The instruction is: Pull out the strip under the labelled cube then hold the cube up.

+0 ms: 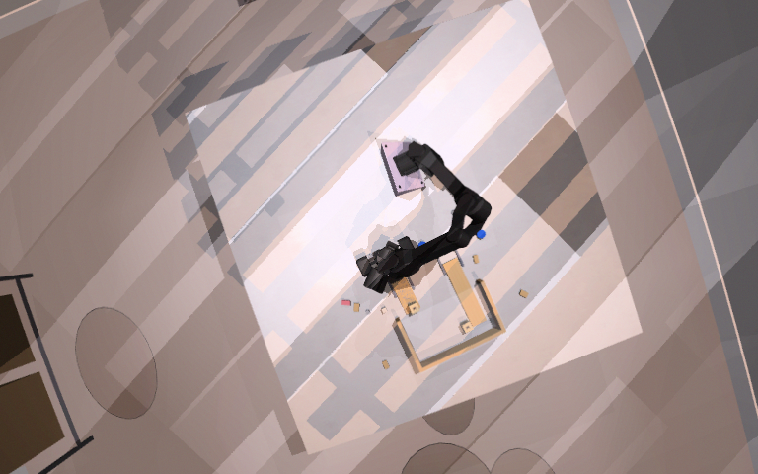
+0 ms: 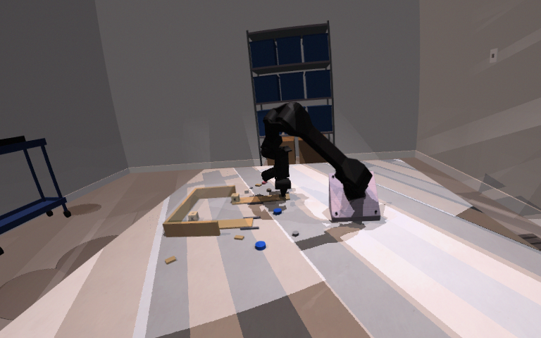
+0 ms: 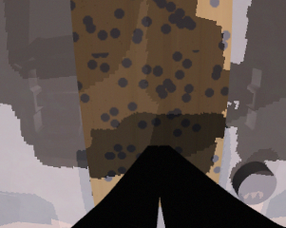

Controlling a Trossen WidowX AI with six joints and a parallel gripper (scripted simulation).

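Right now the strip is 10 cm ahead of my gripper tip.
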